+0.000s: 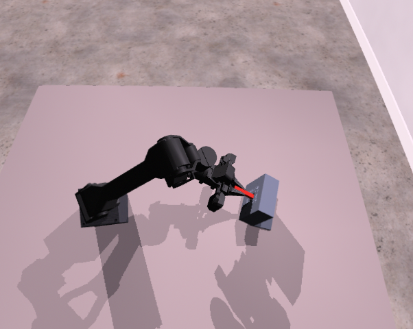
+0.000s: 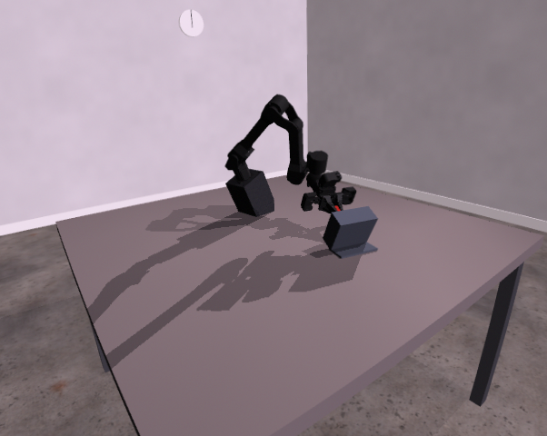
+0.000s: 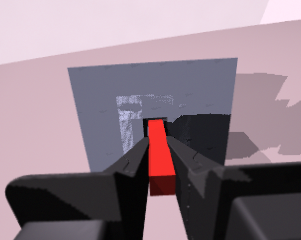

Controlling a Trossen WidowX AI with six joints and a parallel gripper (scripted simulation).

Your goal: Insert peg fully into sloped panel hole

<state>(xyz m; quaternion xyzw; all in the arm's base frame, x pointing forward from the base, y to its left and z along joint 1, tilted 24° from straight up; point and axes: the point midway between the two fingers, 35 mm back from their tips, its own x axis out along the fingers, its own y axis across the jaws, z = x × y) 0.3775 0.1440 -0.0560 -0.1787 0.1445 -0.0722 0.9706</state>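
The red peg lies 30 mm ahead of my hand and 10 mm below it. The rest, counted from my hand: thin flat foot plate: 100 mm ahead, 10 mm to the right, 100 mm below.
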